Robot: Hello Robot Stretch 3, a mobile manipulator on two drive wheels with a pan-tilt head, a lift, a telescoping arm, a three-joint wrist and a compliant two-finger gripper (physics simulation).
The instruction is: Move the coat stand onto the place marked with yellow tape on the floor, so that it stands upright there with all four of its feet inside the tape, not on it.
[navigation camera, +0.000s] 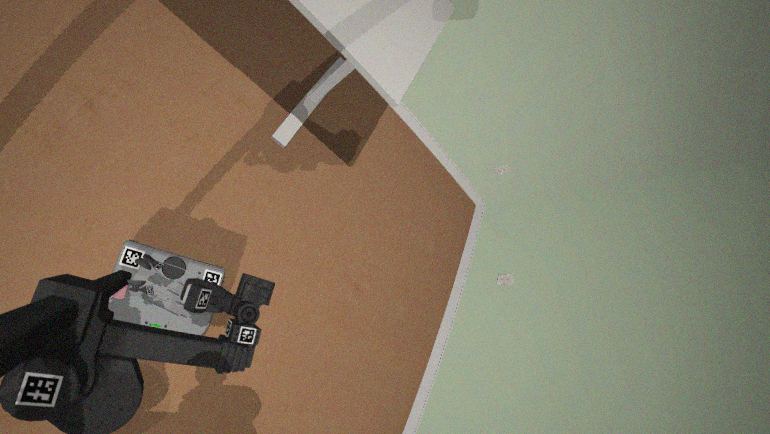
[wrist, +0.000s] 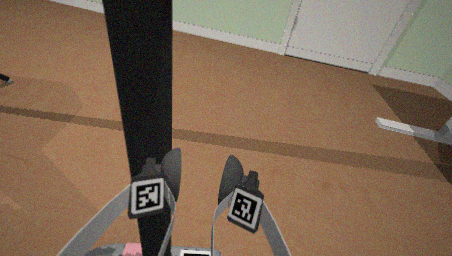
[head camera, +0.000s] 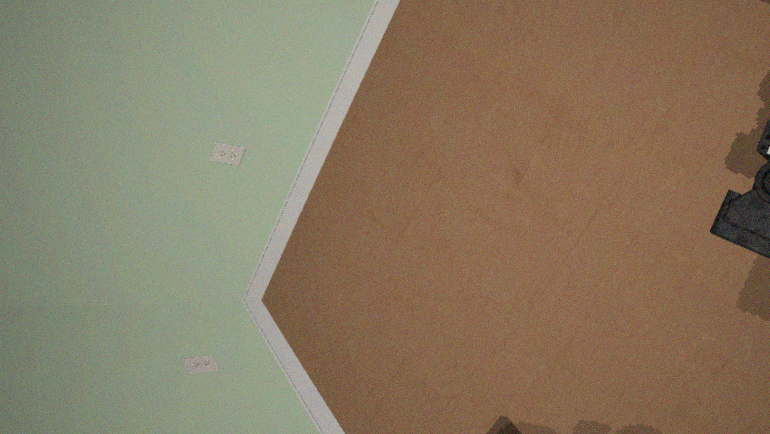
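Seen in the pictures: gripper, between the fingertips: (navigation camera: 132,270); robot's base, origin of its link: (navigation camera: 173,266).
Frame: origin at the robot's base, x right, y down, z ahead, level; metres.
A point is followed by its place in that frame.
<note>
The coat stand and the yellow tape do not show clearly in any view. My gripper (navigation camera: 141,273) @(x -0.090, y -0.460, z -0.012 m) (wrist: 203,168) @(x -0.090, y -0.460, z -0.012 m) is open, its two fingertips apart with bare floor seen between them in the wrist view. In the navigation camera view it is folded back above my own base (navigation camera: 177,315) @(x 0.056, y -0.160, z -0.145 m). Part of my wrist (head camera: 746,221) @(x 0.165, y -0.639, z 0.024 m) shows at the right edge of the head camera view.
A white tabletop (navigation camera: 377,59) @(x 0.243, y -0.720, z 0.692 m) with a pale foot (navigation camera: 288,129) (wrist: 400,127) stands along the green wall (navigation camera: 566,215) @(x 1.854, y -0.760, z 0.815 m) (head camera: 134,242) @(x 1.835, y -0.623, z 0.740 m). My black mast (wrist: 145,85) crosses the wrist view. A white door (wrist: 345,35) is at the back. A small dark object (wrist: 5,78) shows at the left edge.
</note>
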